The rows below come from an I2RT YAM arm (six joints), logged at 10 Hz.
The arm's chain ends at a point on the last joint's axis. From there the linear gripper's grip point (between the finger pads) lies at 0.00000 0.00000 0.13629 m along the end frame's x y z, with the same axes.
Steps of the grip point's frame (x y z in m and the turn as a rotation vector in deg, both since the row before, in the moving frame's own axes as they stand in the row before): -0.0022 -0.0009 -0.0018 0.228 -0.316 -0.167; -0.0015 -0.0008 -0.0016 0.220 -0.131 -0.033; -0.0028 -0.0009 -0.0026 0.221 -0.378 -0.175; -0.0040 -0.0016 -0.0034 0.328 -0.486 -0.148; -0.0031 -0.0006 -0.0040 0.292 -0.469 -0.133; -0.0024 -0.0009 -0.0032 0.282 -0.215 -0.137; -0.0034 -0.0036 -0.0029 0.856 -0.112 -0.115; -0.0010 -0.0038 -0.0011 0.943 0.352 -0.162
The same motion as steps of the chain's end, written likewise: -0.0014 -0.0004 -0.0018 0.228 -0.316 -0.167; -0.0012 -0.0003 -0.0016 0.220 -0.131 -0.033; -0.0019 -0.0004 -0.0026 0.221 -0.378 -0.175; -0.0028 -0.0008 -0.0034 0.328 -0.486 -0.148; -0.0020 0.0001 -0.0040 0.292 -0.469 -0.133; -0.0019 -0.0002 -0.0032 0.282 -0.215 -0.137; -0.0031 -0.0016 -0.0029 0.856 -0.112 -0.115; -0.0018 -0.0016 -0.0011 0.943 0.352 -0.162
